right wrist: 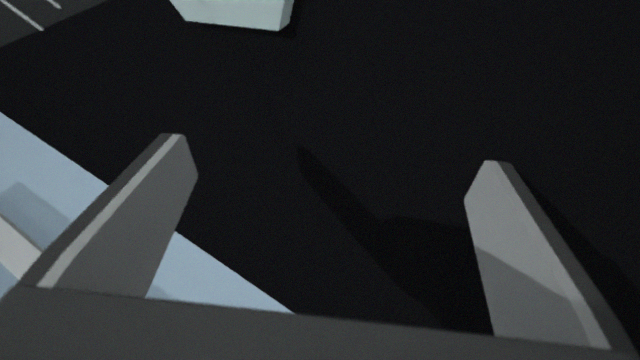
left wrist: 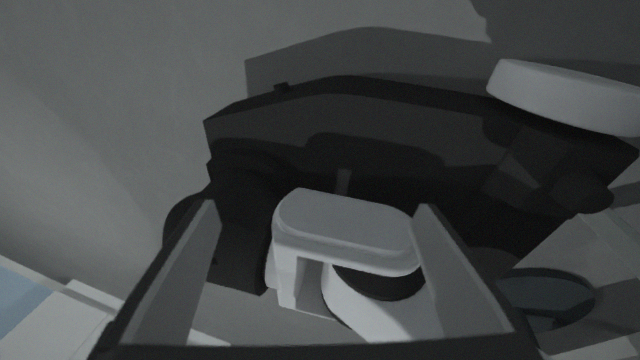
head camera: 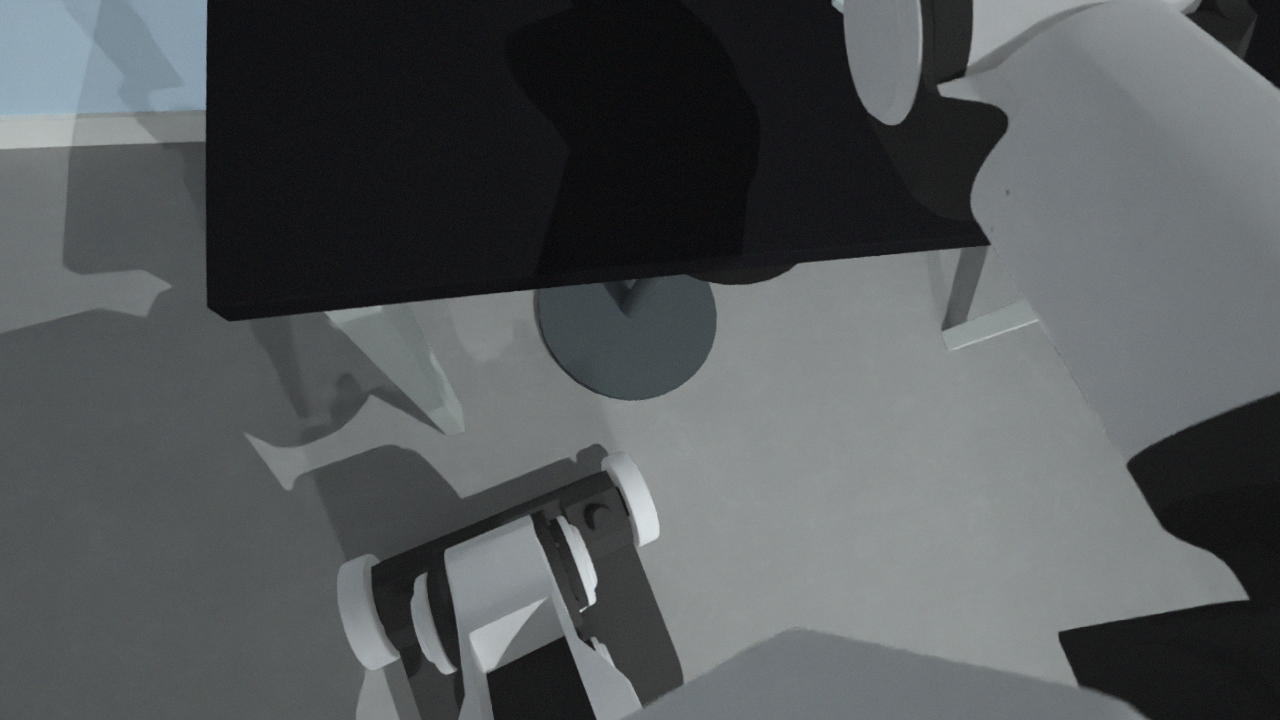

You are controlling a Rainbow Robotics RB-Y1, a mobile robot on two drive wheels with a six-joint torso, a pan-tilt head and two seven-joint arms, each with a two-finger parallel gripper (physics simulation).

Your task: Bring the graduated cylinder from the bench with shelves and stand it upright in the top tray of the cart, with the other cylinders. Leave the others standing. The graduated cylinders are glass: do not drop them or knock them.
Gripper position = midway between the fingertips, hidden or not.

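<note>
You'd see the left gripper [left wrist: 318,214] here, and the right gripper [right wrist: 329,167] is visible too.
</note>
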